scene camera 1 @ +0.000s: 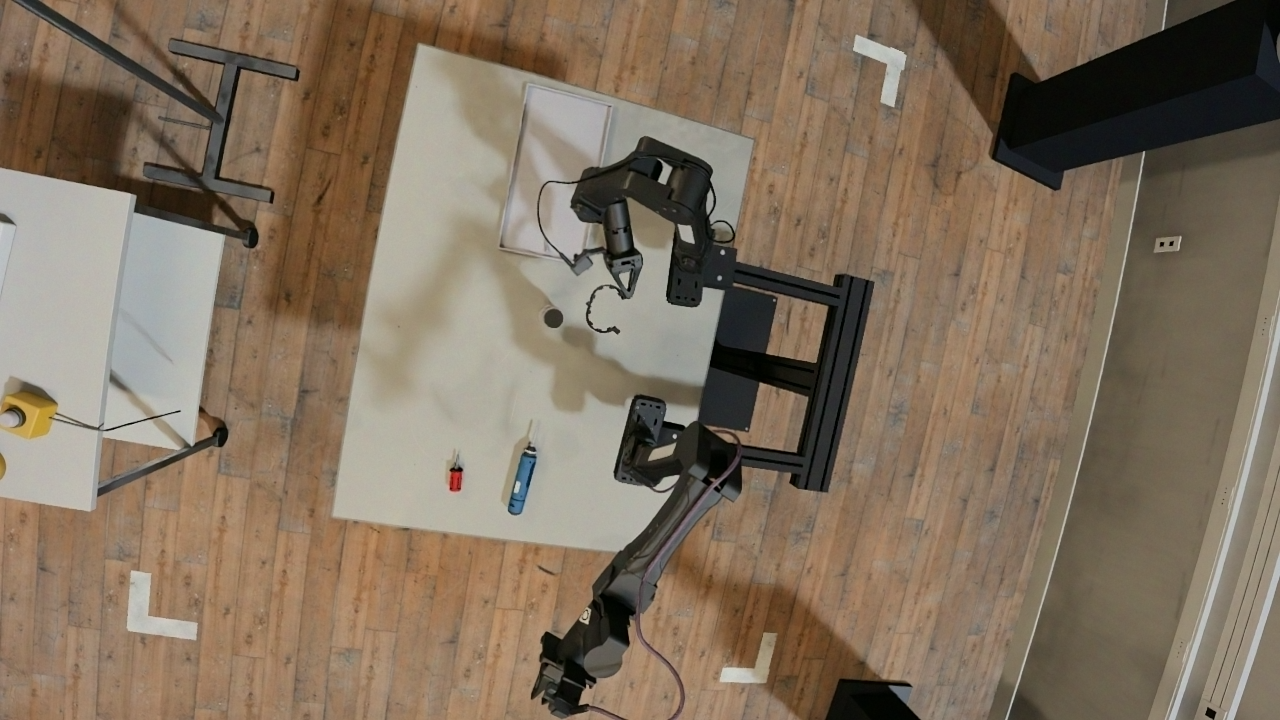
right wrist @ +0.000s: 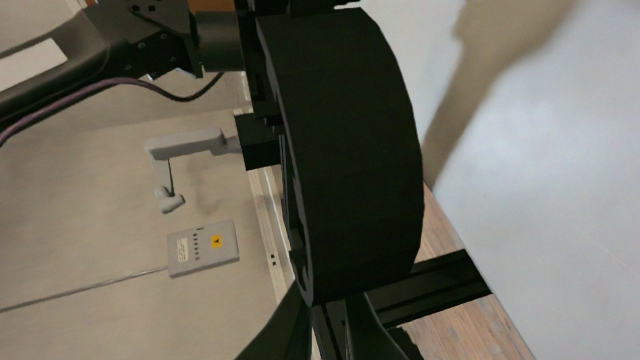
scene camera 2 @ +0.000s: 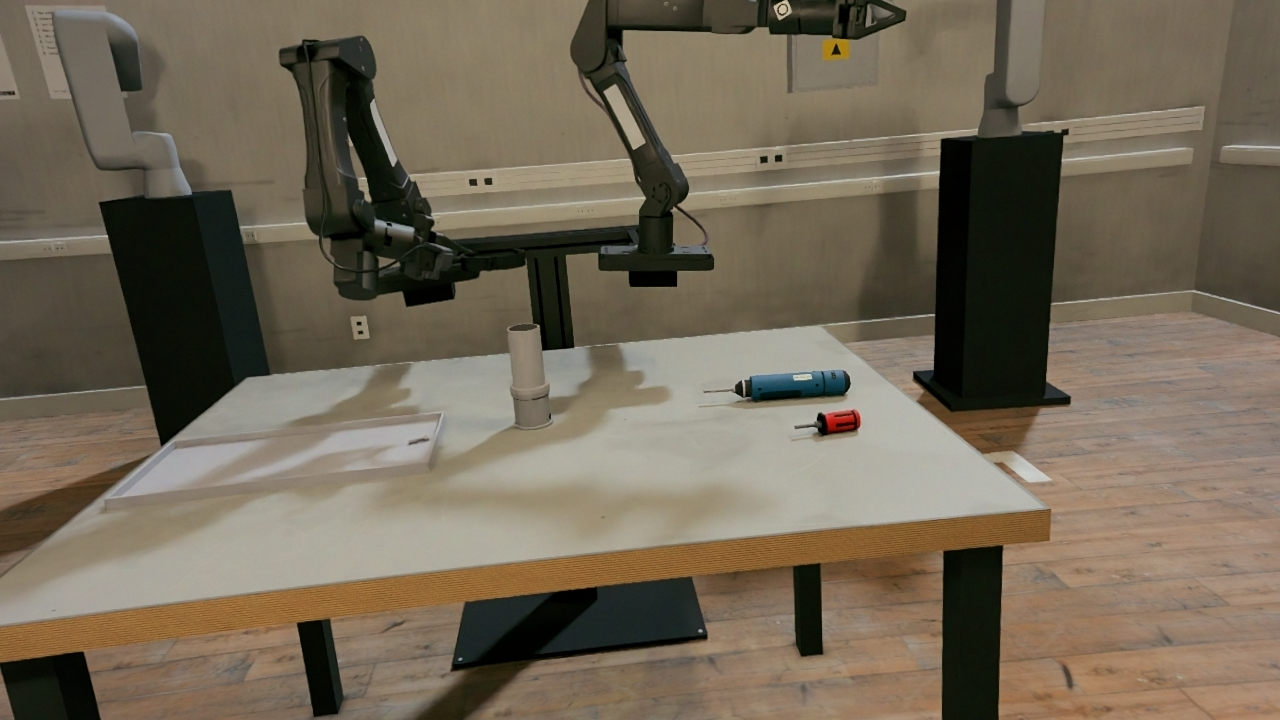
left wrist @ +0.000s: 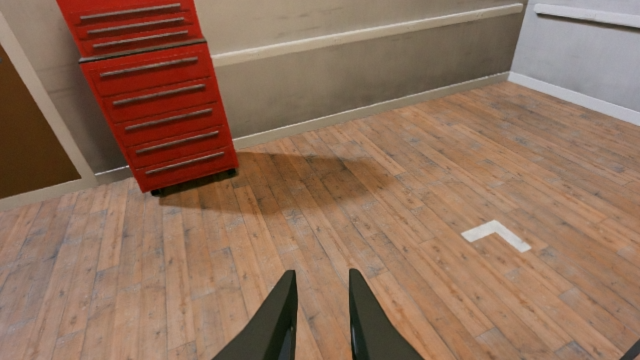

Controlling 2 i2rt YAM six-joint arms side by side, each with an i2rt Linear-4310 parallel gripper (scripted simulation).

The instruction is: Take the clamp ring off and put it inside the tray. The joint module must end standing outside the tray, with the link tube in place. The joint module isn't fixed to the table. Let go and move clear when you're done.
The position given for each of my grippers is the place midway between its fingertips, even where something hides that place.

In view: my left gripper point(scene camera 1: 536, 699), my right gripper point(scene camera 1: 628, 296), a pale link tube point(scene camera 2: 524, 340), a white tray point(scene camera 2: 286, 458), a blue power screwdriver point(scene camera 2: 816, 383), a grey joint module point(scene camera 2: 532, 412) and a black clamp ring point(scene camera 2: 470, 261).
The white tray shows as well in scene camera 1 point(scene camera 1: 560, 134). The blue power screwdriver also shows in scene camera 1 point(scene camera 1: 528, 459). The black clamp ring is seen too in the right wrist view point(right wrist: 334, 81). The right wrist view misses the pale link tube: it is out of frame. The left wrist view misses the pale link tube: it is out of frame.
